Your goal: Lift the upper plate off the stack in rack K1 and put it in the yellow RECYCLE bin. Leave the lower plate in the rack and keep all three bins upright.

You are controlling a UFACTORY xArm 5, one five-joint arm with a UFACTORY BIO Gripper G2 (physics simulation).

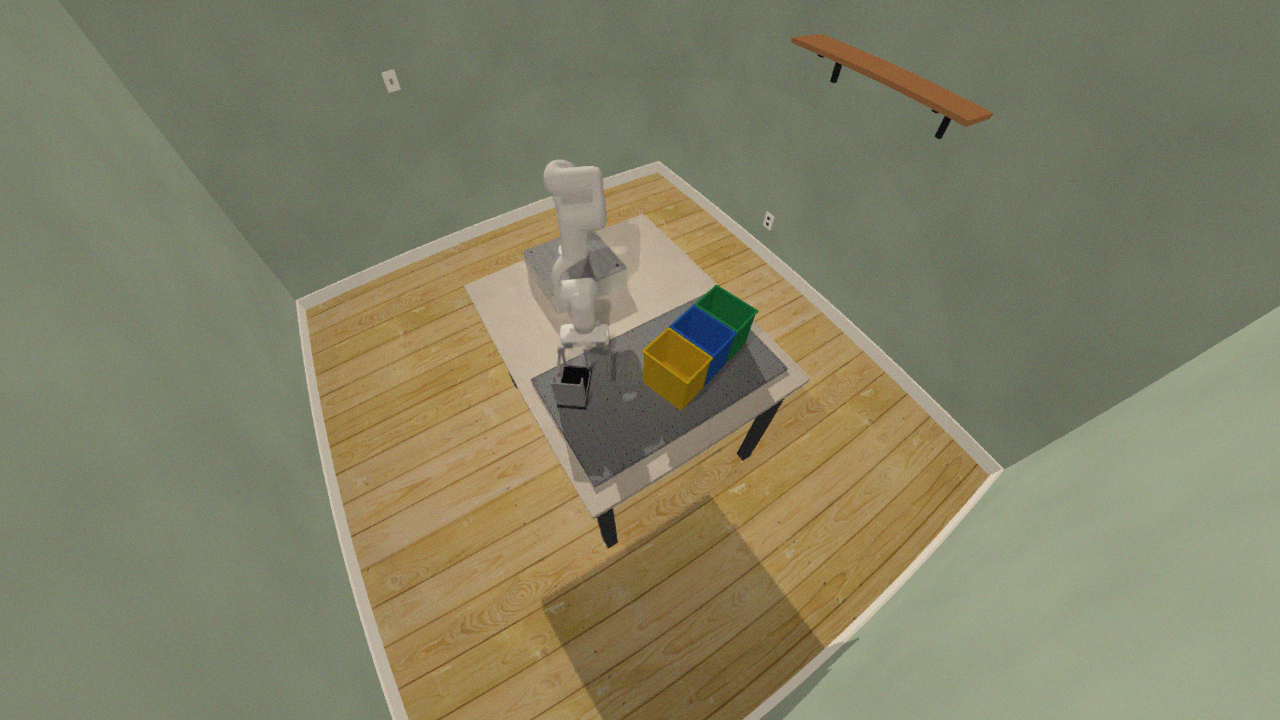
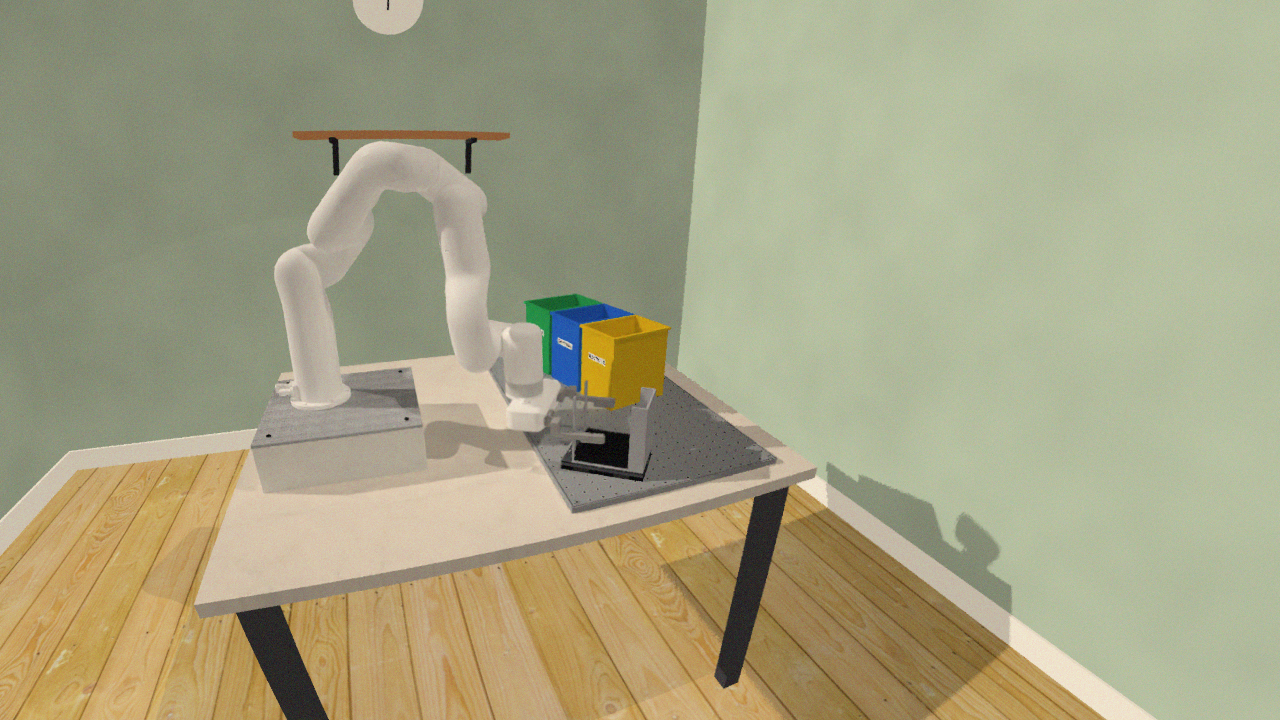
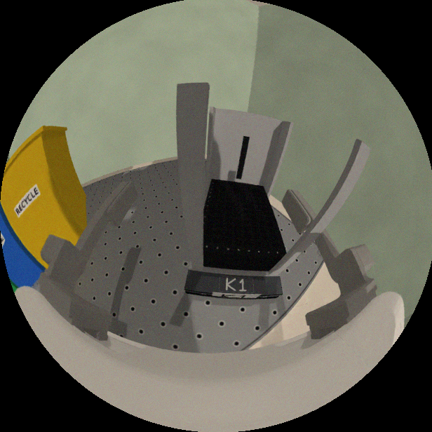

Labels:
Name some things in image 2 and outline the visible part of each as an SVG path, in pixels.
My gripper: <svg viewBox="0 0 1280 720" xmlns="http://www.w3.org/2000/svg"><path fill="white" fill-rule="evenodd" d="M587 396L587 402L594 402L594 407L615 407L615 398ZM505 392L508 398L513 399L506 409L508 428L519 431L539 432L547 426L551 427L551 434L555 438L580 440L581 443L605 443L605 434L573 433L560 430L562 418L554 417L553 412L558 402L562 403L565 397L573 400L573 397L577 396L576 401L584 401L584 395L577 394L577 386L570 385L567 389L561 387L557 380L543 379L543 392L538 396L515 398L507 395Z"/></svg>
A yellow recycle bin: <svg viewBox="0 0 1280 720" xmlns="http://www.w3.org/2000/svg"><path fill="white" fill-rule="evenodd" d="M671 327L638 315L581 324L580 327L583 328L581 394L584 395L584 384L587 380L588 396L615 398L615 407L607 408L610 411L640 402L641 387L656 389L656 396L663 395L668 330L671 330Z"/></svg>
A blue bin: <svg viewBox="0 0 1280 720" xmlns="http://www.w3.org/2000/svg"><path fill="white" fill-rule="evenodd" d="M635 314L607 304L550 312L550 315L552 315L552 377L568 387L570 385L577 386L577 392L581 391L583 328L580 325Z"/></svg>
A green bin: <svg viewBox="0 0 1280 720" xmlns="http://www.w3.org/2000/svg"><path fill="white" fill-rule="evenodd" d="M603 303L579 294L524 301L524 304L526 304L526 323L536 324L542 331L544 373L552 375L552 315L550 315L550 312Z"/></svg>

